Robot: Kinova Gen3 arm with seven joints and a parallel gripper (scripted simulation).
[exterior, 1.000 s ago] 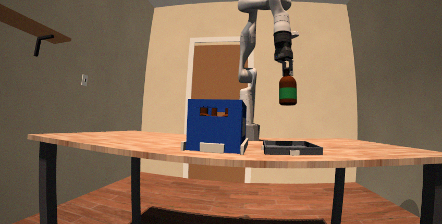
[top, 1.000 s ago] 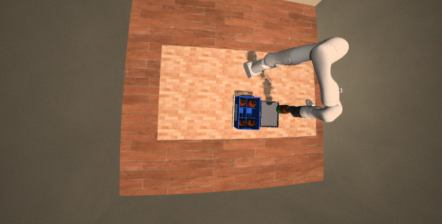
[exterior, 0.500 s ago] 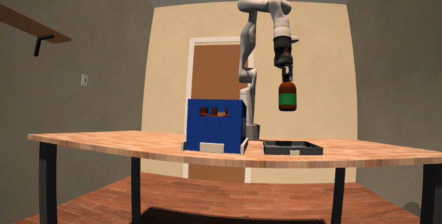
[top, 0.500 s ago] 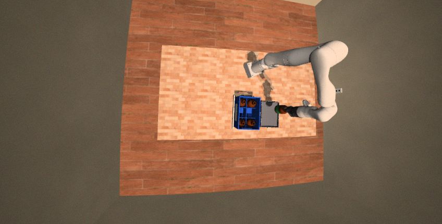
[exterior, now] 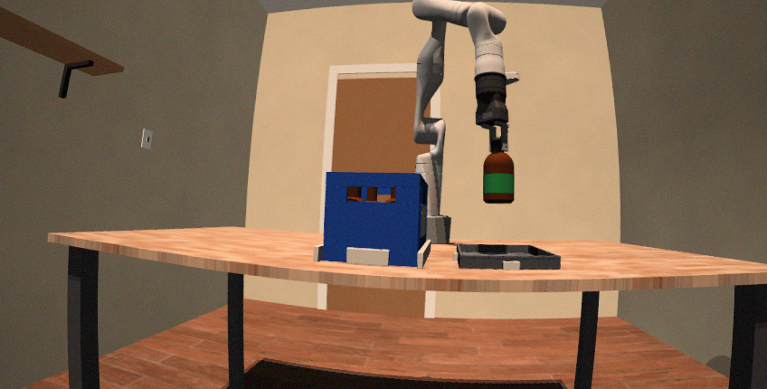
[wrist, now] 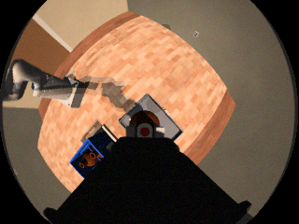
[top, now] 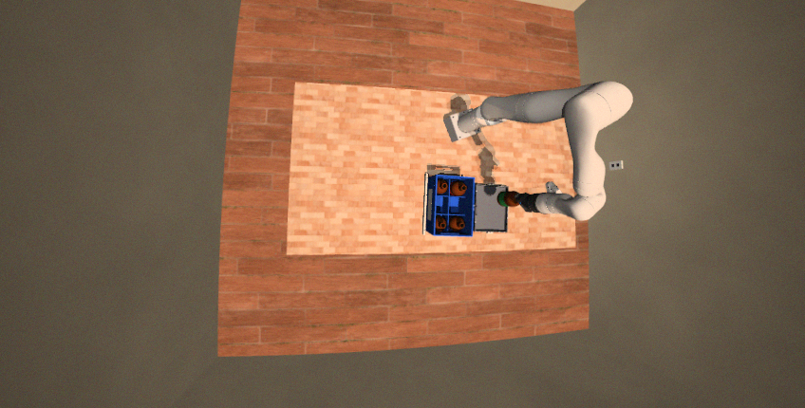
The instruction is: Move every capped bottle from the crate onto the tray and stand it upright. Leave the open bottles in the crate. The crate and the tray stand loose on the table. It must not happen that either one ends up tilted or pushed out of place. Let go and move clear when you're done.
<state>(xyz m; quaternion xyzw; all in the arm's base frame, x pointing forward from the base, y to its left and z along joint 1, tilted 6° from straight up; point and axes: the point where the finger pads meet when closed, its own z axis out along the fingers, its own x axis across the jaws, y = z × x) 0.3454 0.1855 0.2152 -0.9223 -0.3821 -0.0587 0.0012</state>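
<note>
My hand is 6 cm above the glass bottle. From my hand the other things lie so: blue crate 5 cm ahead, 27 cm to the right, 18 cm below; grey tray 6 cm ahead, 26 cm below.
</note>
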